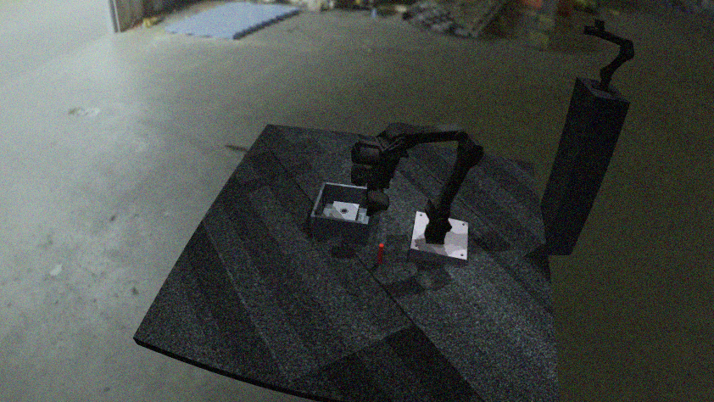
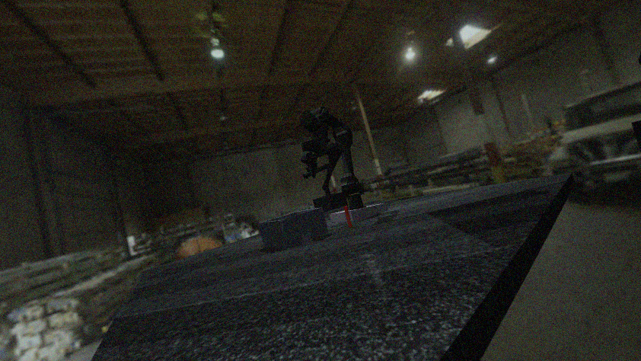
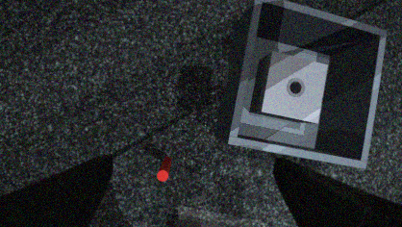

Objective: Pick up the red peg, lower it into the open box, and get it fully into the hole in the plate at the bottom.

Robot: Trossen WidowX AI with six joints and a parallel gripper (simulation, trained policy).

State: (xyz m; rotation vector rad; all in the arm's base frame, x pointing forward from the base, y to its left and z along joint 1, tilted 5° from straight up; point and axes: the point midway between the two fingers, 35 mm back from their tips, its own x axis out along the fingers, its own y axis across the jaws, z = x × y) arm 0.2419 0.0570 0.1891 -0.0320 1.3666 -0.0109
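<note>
Right now my gripper tip is 180 mm above the red peg, 50 mm past it and 30 mm to the right of it. Round my gripper tip: grey box: 190 mm below, 150 mm to the right, 70 mm ahead.
</note>
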